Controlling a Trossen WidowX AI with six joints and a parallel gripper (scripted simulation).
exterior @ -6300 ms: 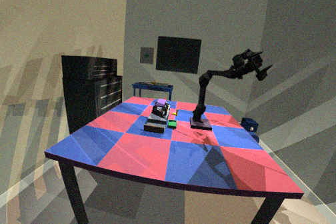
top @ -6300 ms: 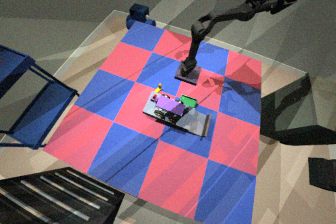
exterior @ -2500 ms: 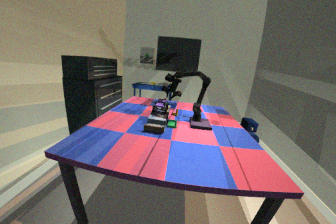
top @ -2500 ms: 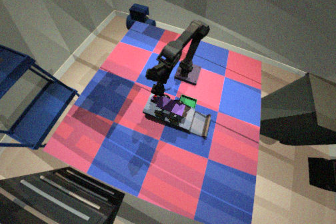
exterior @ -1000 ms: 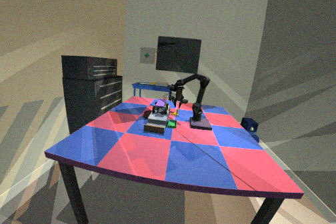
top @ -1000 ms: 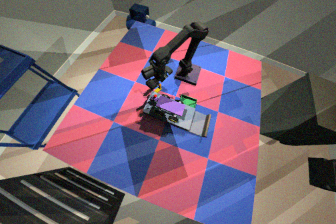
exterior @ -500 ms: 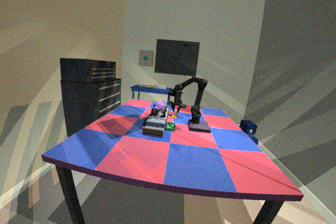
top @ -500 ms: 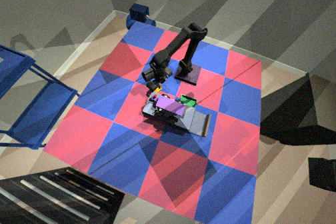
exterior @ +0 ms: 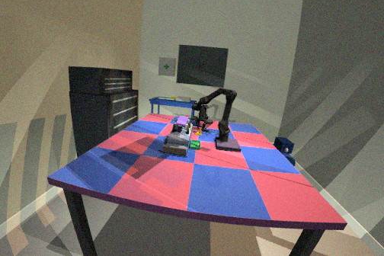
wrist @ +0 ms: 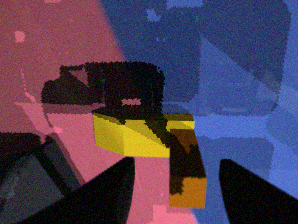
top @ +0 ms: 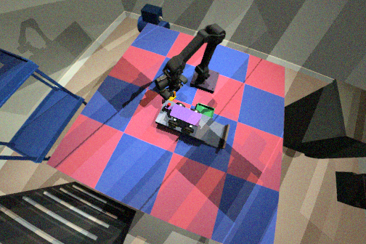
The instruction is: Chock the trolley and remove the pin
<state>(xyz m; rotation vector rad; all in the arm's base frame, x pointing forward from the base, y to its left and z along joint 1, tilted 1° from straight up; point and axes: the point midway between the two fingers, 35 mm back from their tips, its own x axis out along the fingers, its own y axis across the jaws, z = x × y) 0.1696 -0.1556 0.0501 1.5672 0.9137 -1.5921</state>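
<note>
Now: the yellow chock 20 mm ahead of my gripper tip, 10 mm to the right of it and 30 mm below it. The rest, counted from my gripper tip: red-headed stop pin: 130 mm ahead, 80 mm above; grey ramp: 160 mm ahead, 110 mm to the left; trolley: 160 mm ahead, 100 mm to the left, 60 mm above.
</note>
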